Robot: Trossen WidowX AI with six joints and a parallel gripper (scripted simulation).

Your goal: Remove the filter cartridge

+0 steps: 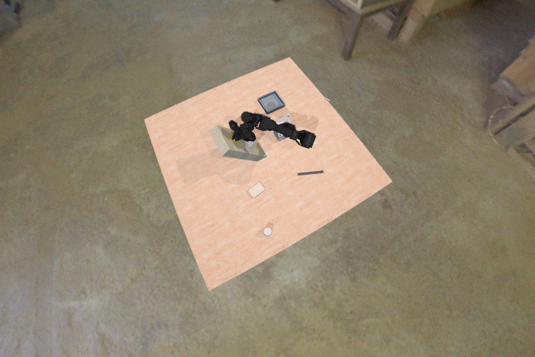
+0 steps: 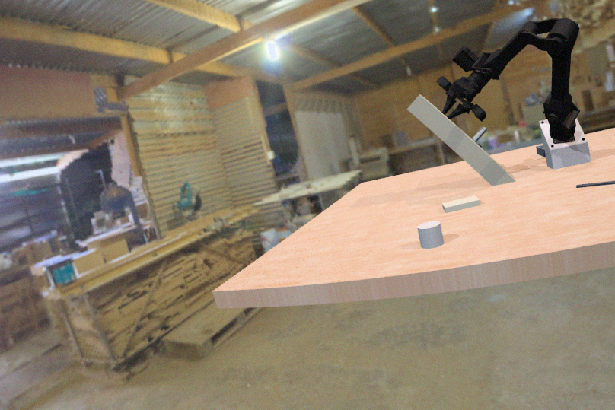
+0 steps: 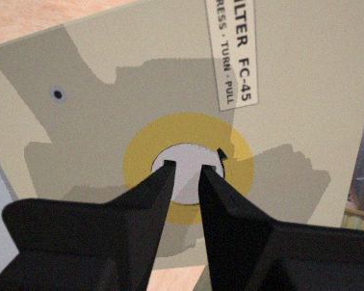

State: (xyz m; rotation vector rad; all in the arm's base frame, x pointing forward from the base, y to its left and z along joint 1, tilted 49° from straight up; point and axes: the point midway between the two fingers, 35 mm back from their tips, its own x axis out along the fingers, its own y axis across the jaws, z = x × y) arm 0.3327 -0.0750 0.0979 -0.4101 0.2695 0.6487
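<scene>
Right now the round filter cartridge is 10 mm below my gripper tip and 10 mm ahead of it. From my gripper tip the other things lie so: flat beige block: 260 mm to the left, 220 mm below, 20 mm behind; beige service panel: 80 mm below, 40 mm behind; grey tray: 390 mm behind, 310 mm to the right, 220 mm below.
</scene>
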